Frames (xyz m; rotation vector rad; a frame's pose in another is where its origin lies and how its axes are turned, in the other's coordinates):
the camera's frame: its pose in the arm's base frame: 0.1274 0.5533 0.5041 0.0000 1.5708 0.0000
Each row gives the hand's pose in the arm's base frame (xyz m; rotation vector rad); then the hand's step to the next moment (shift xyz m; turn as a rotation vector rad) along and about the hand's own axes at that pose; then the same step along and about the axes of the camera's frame.
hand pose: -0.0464 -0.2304 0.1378 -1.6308 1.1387 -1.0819
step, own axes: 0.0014 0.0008 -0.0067 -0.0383 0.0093 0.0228
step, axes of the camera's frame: -0.0013 -0.0026 -0.0063 0.0216 0.0384 0.0115
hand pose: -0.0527 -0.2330 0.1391 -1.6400 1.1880 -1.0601
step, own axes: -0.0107 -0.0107 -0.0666 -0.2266 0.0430 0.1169
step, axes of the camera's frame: -0.0283 0.0031 -0.0621 0.1114 0.2270 0.0542
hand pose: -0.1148 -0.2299 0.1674 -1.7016 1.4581 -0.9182
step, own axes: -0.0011 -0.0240 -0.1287 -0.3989 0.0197 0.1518
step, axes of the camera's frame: -0.0850 -0.0043 -0.0995 0.1207 0.4027 0.0763
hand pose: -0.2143 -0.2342 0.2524 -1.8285 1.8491 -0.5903
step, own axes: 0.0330 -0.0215 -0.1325 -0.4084 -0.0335 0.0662
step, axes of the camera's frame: -0.1175 -0.0365 -0.0629 0.0201 0.4091 0.0671
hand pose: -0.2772 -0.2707 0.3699 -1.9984 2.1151 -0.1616
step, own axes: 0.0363 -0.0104 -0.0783 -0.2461 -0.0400 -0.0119
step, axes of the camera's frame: -0.0750 -0.0427 -0.0103 -0.0426 0.2414 0.0473
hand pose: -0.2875 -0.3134 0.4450 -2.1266 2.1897 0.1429
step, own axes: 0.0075 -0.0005 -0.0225 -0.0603 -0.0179 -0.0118
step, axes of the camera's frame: -0.0214 -0.0103 0.0004 -0.0192 0.0578 0.0197
